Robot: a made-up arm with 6 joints. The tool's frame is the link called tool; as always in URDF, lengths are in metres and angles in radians.
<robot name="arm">
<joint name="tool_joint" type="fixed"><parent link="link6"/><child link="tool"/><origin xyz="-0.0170 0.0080 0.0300"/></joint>
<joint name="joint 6" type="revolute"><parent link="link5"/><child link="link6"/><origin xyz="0.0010 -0.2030 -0.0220"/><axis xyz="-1 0 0"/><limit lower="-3.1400" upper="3.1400" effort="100" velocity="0.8"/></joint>
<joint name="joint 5" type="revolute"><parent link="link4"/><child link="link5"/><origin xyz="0.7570 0.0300 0.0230"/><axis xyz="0 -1 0"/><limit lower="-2.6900" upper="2.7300" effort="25" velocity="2.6"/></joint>
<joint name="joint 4" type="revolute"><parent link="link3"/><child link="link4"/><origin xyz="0.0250 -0.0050 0.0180"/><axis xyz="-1 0 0"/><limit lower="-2.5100" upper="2.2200" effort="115" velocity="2"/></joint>
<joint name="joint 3" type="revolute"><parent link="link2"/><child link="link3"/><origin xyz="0.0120 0.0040 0.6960"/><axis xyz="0 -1 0"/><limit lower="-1.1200" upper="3.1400" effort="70" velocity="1.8"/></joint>
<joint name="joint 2" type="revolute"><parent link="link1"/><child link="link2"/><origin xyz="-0.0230 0.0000 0.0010"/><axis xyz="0 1 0"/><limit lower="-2.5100" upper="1.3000" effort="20" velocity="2"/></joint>
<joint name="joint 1" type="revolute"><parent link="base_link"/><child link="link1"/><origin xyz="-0.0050 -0.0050 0.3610"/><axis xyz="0 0 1"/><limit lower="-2.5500" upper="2.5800" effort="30" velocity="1"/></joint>
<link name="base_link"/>
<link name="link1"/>
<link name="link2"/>
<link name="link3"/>
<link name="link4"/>
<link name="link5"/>
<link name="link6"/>
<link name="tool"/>
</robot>
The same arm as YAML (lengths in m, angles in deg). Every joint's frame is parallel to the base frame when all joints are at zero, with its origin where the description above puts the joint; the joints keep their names.
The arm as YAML. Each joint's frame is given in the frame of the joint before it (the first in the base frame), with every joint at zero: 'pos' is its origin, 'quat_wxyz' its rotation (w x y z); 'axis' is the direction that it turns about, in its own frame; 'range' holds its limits. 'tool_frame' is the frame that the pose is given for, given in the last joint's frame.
length_unit: m
angle_unit: deg
joints:
  - joint: joint 1
    pos: [-0.005, -0.005, 0.361]
    quat_wxyz: [1.0, 0.0, 0.0, 0.0]
    axis: [0.0, 0.0, 1.0]
    range: [-146.1, 147.82]
  - joint: joint 2
    pos: [-0.023, 0.0, 0.001]
    quat_wxyz: [1.0, 0.0, 0.0, 0.0]
    axis: [0.0, 1.0, 0.0]
    range: [-143.81, 74.48]
  - joint: joint 3
    pos: [0.012, 0.004, 0.696]
    quat_wxyz: [1.0, 0.0, 0.0, 0.0]
    axis: [0.0, -1.0, 0.0]
    range: [-64.17, 179.91]
  - joint: joint 4
    pos: [0.025, -0.005, 0.018]
    quat_wxyz: [1.0, 0.0, 0.0, 0.0]
    axis: [-1.0, 0.0, 0.0]
    range: [-143.81, 127.2]
  - joint: joint 5
    pos: [0.757, 0.03, 0.023]
    quat_wxyz: [1.0, 0.0, 0.0, 0.0]
    axis: [0.0, -1.0, 0.0]
    range: [-154.13, 156.42]
  - joint: joint 6
    pos: [0.001, -0.203, -0.022]
    quat_wxyz: [1.0, 0.0, 0.0, 0.0]
    axis: [-1.0, 0.0, 0.0]
    range: [-179.91, 179.91]
tool_frame:
  pos: [-0.017, 0.008, 0.03]
  quat_wxyz: [1.0, 0.0, 0.0, 0.0]

